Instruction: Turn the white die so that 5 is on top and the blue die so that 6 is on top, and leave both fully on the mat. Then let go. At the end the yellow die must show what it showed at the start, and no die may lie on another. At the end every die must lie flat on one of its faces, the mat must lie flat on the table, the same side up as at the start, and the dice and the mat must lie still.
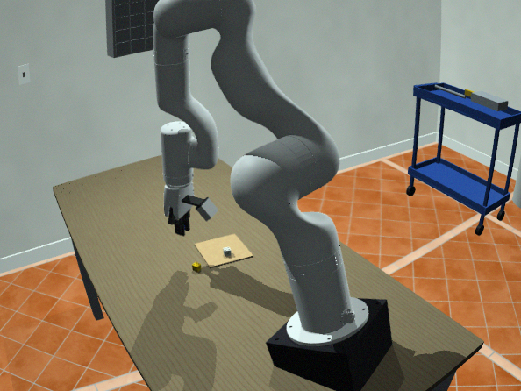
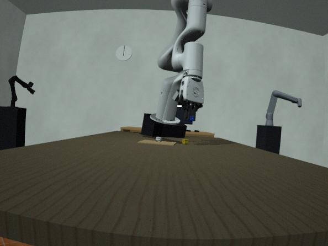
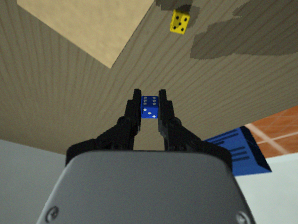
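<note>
Now: hand 110 mm above the yellow die and 60 mm past it. Round my hand: white die (110 mm to the right, 110 mm below, 60 mm behind); then tan mat (120 mm to the right, 120 mm below, 30 mm behind); then blue die (10 mm below, 10 mm ahead).
</note>
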